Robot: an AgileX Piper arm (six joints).
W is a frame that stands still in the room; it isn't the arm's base.
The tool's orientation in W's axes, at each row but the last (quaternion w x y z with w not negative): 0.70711 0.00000 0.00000 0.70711; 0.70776 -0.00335 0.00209 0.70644; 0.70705 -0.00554 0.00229 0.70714; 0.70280 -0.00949 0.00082 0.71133; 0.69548 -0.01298 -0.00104 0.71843; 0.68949 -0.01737 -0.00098 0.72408
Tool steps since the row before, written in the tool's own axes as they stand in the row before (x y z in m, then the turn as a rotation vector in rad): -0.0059 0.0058 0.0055 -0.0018 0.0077 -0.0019; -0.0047 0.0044 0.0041 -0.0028 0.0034 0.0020; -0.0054 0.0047 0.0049 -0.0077 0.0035 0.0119; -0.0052 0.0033 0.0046 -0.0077 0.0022 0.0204; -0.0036 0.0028 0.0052 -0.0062 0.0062 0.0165; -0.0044 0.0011 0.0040 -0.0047 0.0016 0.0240
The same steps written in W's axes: -0.0058 -0.0059 0.0055 -0.0077 -0.0018 -0.0019; -0.0044 -0.0047 0.0041 -0.0034 -0.0028 0.0020; -0.0047 -0.0053 0.0049 -0.0036 -0.0076 0.0120; -0.0033 -0.0052 0.0046 -0.0024 -0.0074 0.0205; -0.0028 -0.0036 0.0052 -0.0063 -0.0061 0.0165; -0.0010 -0.0044 0.0041 -0.0020 -0.0042 0.0241
